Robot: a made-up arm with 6 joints. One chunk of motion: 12 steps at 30 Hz.
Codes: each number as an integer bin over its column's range. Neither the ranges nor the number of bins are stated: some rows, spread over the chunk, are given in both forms.
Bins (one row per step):
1: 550 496 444 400 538 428
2: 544 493 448 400 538 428
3: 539 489 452 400 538 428
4: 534 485 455 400 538 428
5: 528 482 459 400 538 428
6: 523 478 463 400 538 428
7: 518 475 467 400 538 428
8: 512 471 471 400 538 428
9: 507 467 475 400 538 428
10: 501 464 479 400 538 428
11: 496 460 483 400 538 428
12: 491 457 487 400 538 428
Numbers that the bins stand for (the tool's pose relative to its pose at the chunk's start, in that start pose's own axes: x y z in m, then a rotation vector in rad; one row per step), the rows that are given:
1: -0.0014 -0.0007 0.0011 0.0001 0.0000 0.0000
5: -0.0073 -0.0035 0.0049 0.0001 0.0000 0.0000
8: -0.0116 -0.0057 0.0079 0.0001 0.0000 0.0000
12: -0.0173 -0.0085 0.0119 0.0001 0.0000 0.0000
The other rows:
2: -0.0030 -0.0013 0.0021 0.0001 0.0000 0.0000
3: -0.0043 -0.0021 0.0031 0.0001 0.0000 0.0000
4: -0.0057 -0.0029 0.0039 0.0001 0.0000 0.0000
6: -0.0086 -0.0043 0.0059 0.0001 0.0000 0.0000
7: -0.0100 -0.0049 0.0069 0.0001 0.0000 0.0000
9: -0.0130 -0.0065 0.0089 0.0001 0.0000 0.0000
10: -0.0146 -0.0071 0.0099 0.0001 0.0000 0.0000
11: -0.0159 -0.0079 0.0109 0.0001 0.0000 0.0000

